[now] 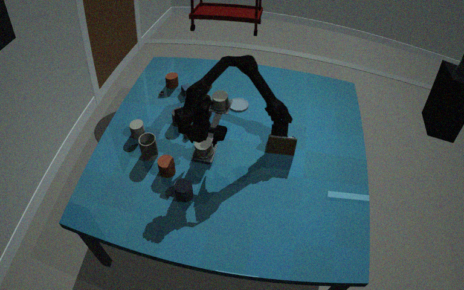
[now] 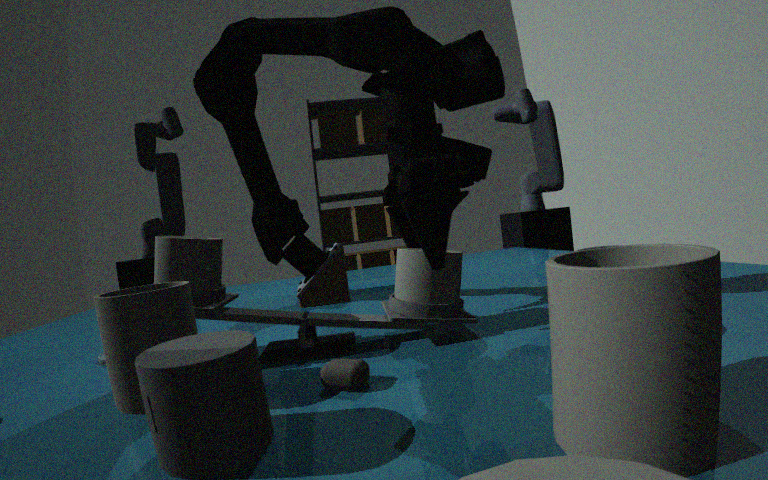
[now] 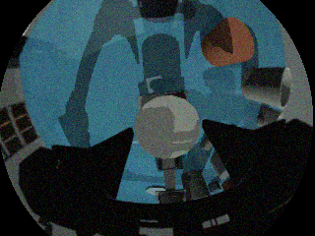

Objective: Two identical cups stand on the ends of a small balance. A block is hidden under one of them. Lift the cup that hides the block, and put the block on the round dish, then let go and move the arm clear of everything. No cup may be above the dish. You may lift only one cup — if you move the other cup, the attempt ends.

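Right now my gripper tip is 3 cm above the grey block. Also, from my gripper tip: pebble 11 cm ahead, 9 cm to the right, 7 cm below; dark cylinder 23 cm to the left, 4 cm below; balance beam 1 cm ahead, 14 cm to the right, 4 cm below.
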